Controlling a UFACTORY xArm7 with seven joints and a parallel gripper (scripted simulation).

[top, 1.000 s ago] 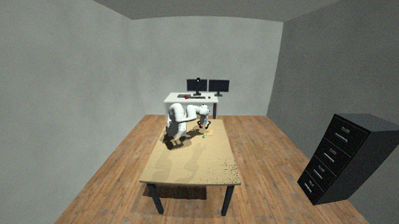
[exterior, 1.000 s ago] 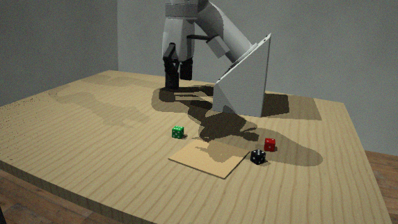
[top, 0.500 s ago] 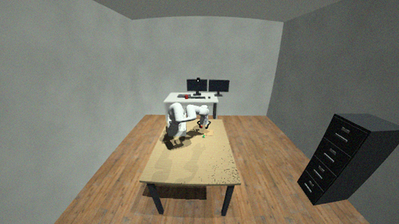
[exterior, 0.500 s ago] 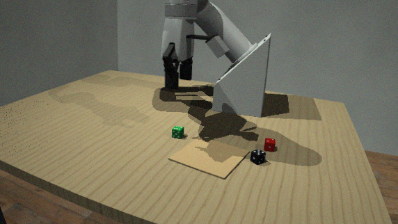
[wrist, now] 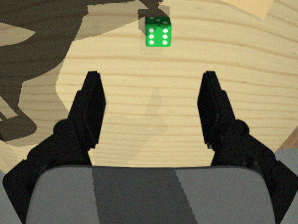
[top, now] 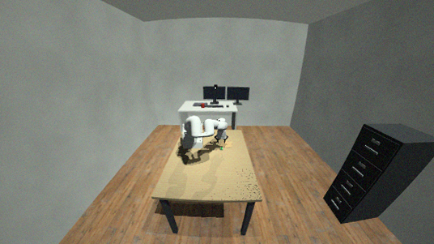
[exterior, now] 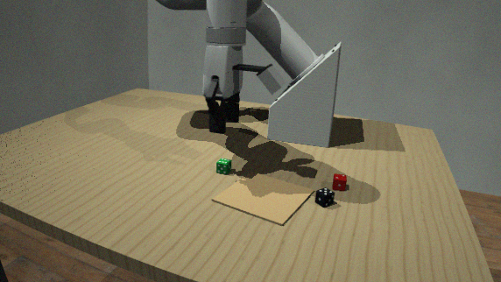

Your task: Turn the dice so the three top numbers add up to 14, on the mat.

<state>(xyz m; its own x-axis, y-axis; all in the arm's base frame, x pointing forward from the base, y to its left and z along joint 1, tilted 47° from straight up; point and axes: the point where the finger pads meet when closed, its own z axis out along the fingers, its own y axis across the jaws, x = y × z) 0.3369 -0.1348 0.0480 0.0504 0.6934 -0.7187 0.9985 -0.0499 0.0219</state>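
My hand is 100 mm above the green die and 10 mm short of it. The rest, counted from my hand: red die (240 mm to the left, 100 mm below); black die (220 mm to the left, 100 mm below, 70 mm ahead); tan mat (110 mm to the left, 110 mm below, 80 mm ahead).
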